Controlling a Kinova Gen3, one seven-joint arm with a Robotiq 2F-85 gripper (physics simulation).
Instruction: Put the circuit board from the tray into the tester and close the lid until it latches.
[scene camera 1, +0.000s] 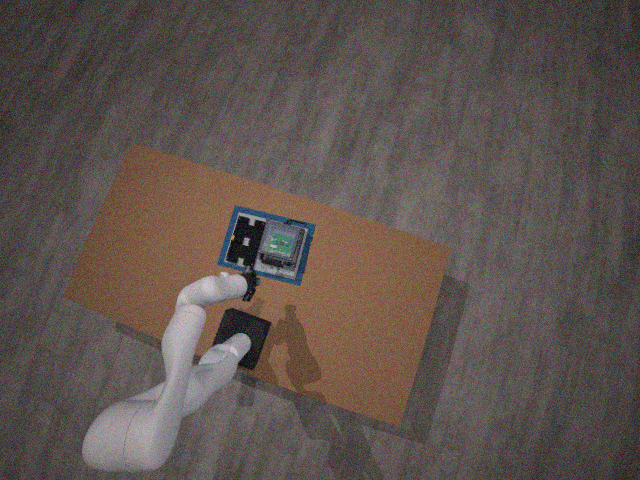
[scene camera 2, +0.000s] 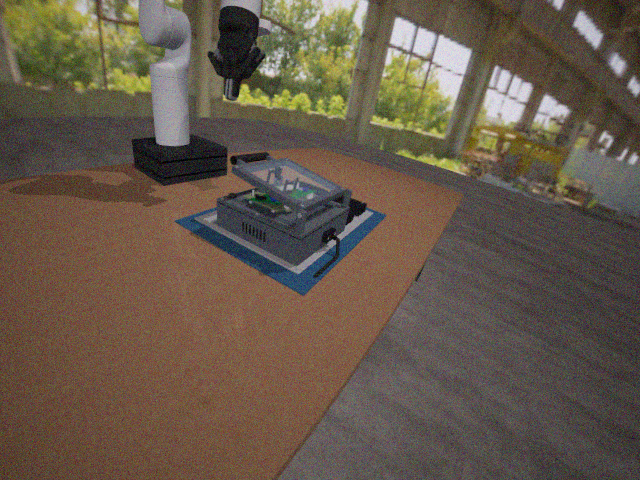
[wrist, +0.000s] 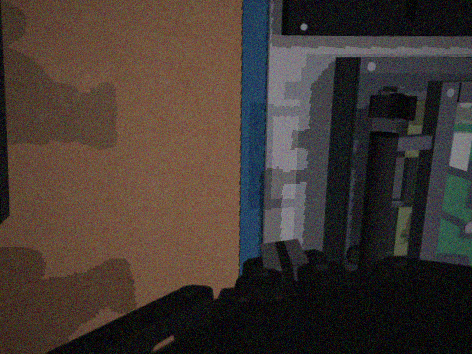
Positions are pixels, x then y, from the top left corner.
Labels:
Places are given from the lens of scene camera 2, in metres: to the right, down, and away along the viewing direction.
my gripper (scene camera 2: 230, 99): -0.18, -0.28, 0.46
clear lid (scene camera 2: 293, 185): -0.04, -0.09, 0.41

